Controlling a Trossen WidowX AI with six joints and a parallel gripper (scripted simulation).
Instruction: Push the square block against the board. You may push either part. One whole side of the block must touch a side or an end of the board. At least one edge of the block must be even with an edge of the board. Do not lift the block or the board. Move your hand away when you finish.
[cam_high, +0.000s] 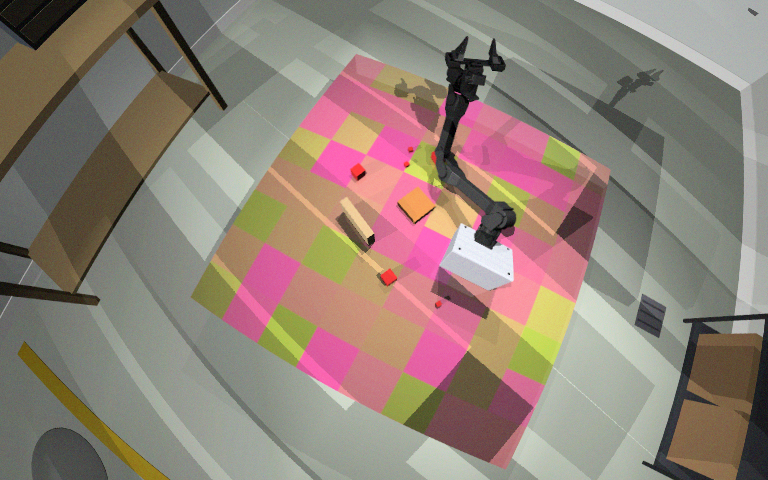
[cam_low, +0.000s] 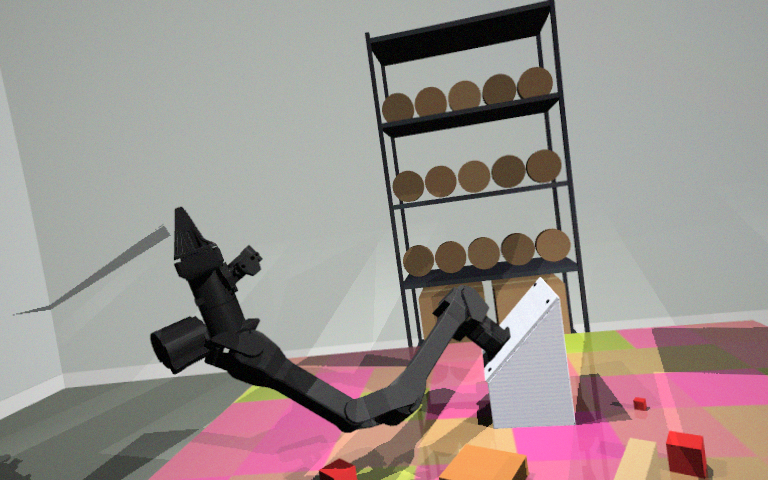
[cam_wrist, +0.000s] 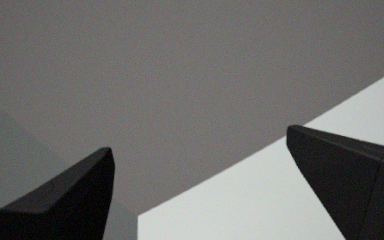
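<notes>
My gripper tip is now 570 mm to the right of the tan board, 420 mm above it and 110 mm short of it. Round my gripper tip: square block: 450 mm below, 400 mm to the left, 30 mm behind.
</notes>
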